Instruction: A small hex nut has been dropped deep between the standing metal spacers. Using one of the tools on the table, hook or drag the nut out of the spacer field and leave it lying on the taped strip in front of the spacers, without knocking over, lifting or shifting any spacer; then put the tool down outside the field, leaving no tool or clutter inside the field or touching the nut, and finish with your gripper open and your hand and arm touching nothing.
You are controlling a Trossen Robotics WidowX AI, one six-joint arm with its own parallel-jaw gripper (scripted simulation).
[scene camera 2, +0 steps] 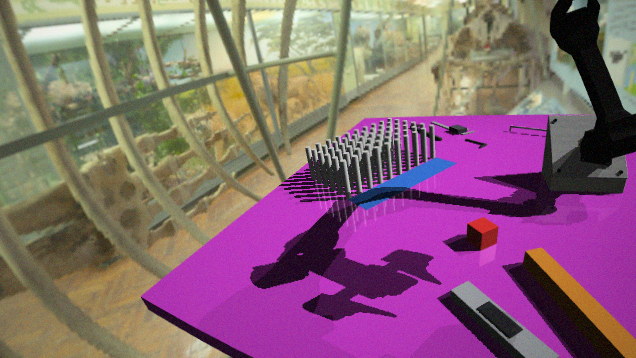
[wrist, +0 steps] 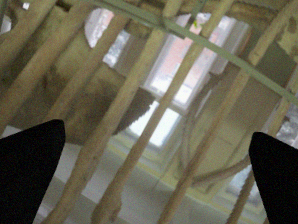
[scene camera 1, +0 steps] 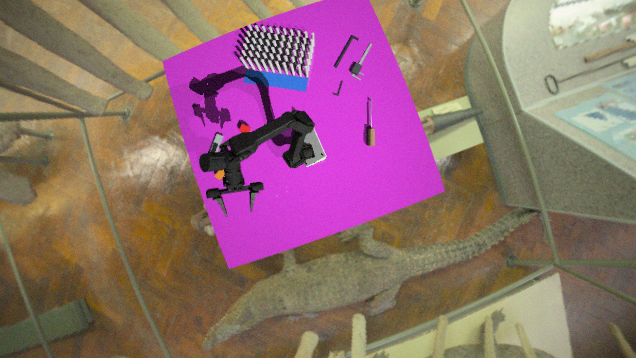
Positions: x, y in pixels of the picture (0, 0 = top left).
Labels:
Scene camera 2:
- red cube: 482, 233
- blue taped strip: 373, 197
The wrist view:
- my gripper: 159, 137
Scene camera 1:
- my gripper: 239, 214
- blue taped strip: 264, 78

